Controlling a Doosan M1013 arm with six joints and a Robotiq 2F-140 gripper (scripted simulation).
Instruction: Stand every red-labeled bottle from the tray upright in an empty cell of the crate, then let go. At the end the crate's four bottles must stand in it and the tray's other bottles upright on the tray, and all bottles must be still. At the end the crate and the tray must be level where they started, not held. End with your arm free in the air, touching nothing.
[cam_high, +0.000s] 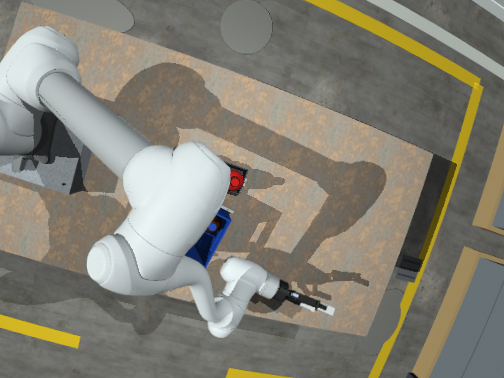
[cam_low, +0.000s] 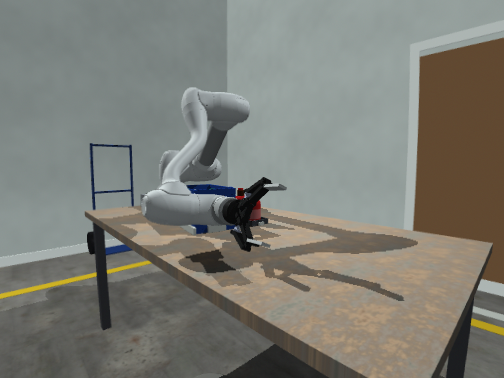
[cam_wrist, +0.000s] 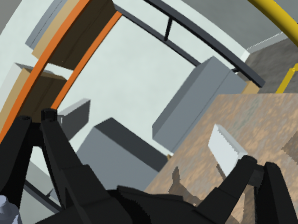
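The red bottle is 530 mm behind my hand, 410 mm to the left of it and 70 mm below it. From my hand the other things lie so: dark tray 520 mm behind, 410 mm to the left, 140 mm below; red-labeled bottle 440 mm behind, 400 mm to the left, 70 mm below; blue crate 580 mm behind, 220 mm to the left, 70 mm below.
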